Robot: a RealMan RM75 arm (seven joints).
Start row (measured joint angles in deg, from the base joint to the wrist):
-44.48, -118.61, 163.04, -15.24, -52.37, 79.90, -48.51
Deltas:
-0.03, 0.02, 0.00, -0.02, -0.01, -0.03, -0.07
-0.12, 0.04, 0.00, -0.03, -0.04, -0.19, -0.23
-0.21, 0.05, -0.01, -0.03, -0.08, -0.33, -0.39
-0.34, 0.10, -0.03, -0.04, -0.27, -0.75, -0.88
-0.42, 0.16, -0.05, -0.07, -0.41, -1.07, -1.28
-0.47, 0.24, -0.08, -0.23, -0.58, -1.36, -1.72
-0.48, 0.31, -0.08, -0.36, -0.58, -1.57, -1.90
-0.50, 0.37, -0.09, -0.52, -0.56, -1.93, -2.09
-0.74, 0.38, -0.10, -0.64, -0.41, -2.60, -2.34
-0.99, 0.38, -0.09, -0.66, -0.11, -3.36, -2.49
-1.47, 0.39, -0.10, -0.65, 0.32, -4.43, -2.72
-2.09, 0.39, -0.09, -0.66, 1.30, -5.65, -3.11
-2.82, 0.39, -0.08, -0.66, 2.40, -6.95, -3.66
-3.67, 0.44, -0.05, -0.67, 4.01, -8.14, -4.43
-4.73, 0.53, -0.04, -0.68, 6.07, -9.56, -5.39
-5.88, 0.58, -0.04, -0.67, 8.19, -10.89, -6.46
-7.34, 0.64, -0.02, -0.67, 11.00, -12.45, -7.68
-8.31, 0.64, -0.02, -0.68, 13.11, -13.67, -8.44
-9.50, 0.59, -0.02, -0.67, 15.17, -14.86, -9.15
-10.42, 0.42, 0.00, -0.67, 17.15, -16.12, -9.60
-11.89, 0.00, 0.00, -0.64, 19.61, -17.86, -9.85
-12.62, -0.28, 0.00, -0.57, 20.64, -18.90, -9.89
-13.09, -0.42, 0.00, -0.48, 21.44, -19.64, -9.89
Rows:
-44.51, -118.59, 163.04, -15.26, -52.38, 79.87, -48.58
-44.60, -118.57, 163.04, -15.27, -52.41, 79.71, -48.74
-44.69, -118.56, 163.03, -15.27, -52.45, 79.57, -48.90
-44.82, -118.51, 163.01, -15.28, -52.64, 79.15, -49.39
-44.90, -118.45, 162.99, -15.31, -52.78, 78.83, -49.79
-44.95, -118.37, 162.96, -15.47, -52.95, 78.54, -50.23
-44.96, -118.30, 162.96, -15.60, -52.95, 78.33, -50.41
-44.98, -118.24, 162.95, -15.76, -52.93, 77.97, -50.60
-45.22, -118.23, 162.94, -15.88, -52.78, 77.30, -50.85
-45.47, -118.23, 162.95, -15.90, -52.48, 76.54, -51.00
-45.95, -118.22, 162.94, -15.89, -52.05, 75.47, -51.23
-46.57, -118.22, 162.95, -15.90, -51.07, 74.25, -51.62
-47.30, -118.22, 162.96, -15.90, -49.97, 72.95, -52.17
-48.15, -118.17, 162.99, -15.91, -48.36, 71.76, -52.94
-49.21, -118.08, 163.00, -15.92, -46.30, 70.34, -53.90
-50.36, -118.03, 163.00, -15.91, -44.18, 69.01, -54.97
-51.82, -117.97, 163.02, -15.91, -41.37, 67.45, -56.19
-52.79, -117.97, 163.02, -15.92, -39.26, 66.23, -56.95
-53.98, -118.02, 163.02, -15.91, -37.20, 65.04, -57.66
-54.90, -118.19, 163.04, -15.91, -35.22, 63.78, -58.11
-56.37, -118.61, 163.04, -15.88, -32.76, 62.04, -58.36
-57.10, -118.89, 163.04, -15.81, -31.73, 61.00, -58.40
-57.57, -119.03, 163.04, -15.72, -30.93, 60.26, -58.40

